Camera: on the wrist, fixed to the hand. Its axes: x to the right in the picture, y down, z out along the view.
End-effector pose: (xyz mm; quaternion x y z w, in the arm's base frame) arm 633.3 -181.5 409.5 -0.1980 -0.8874 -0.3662 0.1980
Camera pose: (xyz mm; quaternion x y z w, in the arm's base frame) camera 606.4 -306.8 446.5 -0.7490 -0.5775 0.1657 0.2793
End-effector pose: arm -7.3 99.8 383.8 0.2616 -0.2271 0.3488 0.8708
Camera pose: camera 79.9 128.8 287.0 0.3076 -0.3867 0.8404 0.2228
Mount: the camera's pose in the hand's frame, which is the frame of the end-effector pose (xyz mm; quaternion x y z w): 15.2 -74.1 -109.9 0.2655 -0.1736 0.6854 0.6554
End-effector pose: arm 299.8 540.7 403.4 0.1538 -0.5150 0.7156 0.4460
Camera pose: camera 376.7 649.4 411.8 0.0095 0.3304 -0.8848 0.3284
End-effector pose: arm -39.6 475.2 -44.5 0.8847 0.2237 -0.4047 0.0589
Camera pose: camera 12.0 578.0 23.0 0.6786 -0.5775 -0.4379 0.1199
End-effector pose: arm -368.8 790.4 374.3 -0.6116 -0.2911 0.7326 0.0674
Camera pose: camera -288.8 896.0 389.9 0.4553 -0.4112 -0.7098 0.3461
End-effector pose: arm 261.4 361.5 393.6 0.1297 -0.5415 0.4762 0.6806
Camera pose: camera 386.7 407.3 390.1 0.0228 0.4355 -0.8998 0.0088
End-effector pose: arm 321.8 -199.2 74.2 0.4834 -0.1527 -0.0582 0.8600
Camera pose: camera 374.8 -152.5 -39.0 0.4304 -0.5962 0.5079 0.4487
